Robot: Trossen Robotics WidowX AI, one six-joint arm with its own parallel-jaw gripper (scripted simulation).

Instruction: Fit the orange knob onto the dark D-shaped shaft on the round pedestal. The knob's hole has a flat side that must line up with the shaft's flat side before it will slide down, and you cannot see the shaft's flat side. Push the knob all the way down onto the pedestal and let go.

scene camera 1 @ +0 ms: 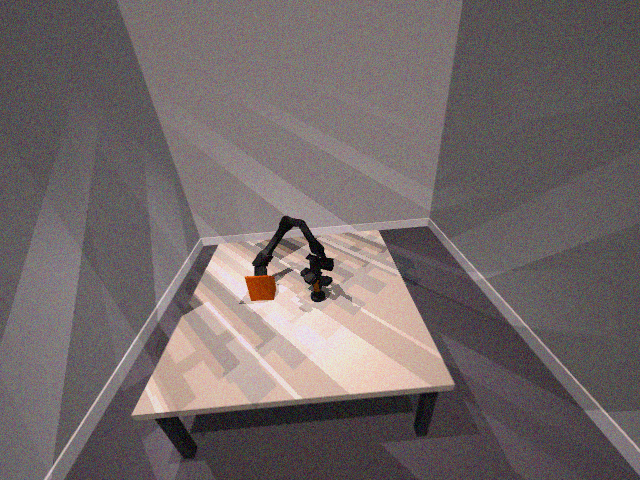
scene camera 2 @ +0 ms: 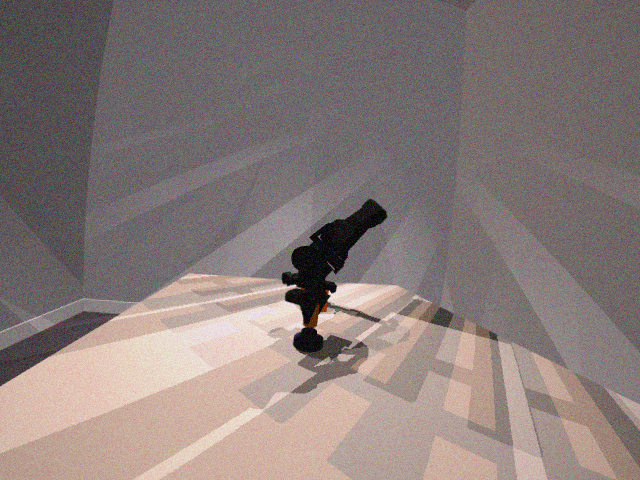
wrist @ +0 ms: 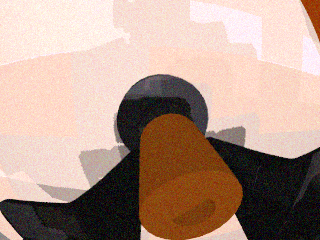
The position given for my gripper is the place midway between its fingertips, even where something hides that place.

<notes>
I see my gripper (scene camera 2: pixel 310 321).
My gripper is seen too in the wrist view (wrist: pixel 172 150).
</notes>
